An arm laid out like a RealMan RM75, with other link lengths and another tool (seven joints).
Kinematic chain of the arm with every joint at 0, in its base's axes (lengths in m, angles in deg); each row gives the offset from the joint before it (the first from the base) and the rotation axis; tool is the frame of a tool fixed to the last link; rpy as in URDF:
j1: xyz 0 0 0.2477 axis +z
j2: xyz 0 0 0 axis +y
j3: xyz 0 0 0.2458 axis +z
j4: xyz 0 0 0 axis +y
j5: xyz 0 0 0.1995 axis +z
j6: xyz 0 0 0 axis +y
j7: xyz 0 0 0.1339 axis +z
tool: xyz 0.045 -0.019 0.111 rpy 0 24.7 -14.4
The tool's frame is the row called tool.
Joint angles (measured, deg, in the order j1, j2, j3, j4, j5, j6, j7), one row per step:
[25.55 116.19 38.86 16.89 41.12 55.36 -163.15]
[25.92 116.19 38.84 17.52 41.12 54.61 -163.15]
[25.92 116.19 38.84 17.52 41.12 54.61 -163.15]
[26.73 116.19 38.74 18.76 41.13 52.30 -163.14]
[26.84 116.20 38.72 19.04 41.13 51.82 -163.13]
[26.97 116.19 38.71 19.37 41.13 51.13 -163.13]
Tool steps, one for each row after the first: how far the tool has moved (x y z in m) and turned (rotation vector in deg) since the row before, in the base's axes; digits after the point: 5 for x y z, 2 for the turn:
[-0.00395 0.00182 -0.00278 -0.41 0.18 0.15]
[0.00000 0.00000 0.00000 0.00 0.00 0.00]
[-0.00530 0.00291 -0.00715 -1.25 -0.03 -0.24]
[-0.00090 0.00023 -0.00162 -0.27 0.02 -0.10]
[-0.00046 0.00024 -0.00189 -0.36 -0.06 -0.21]

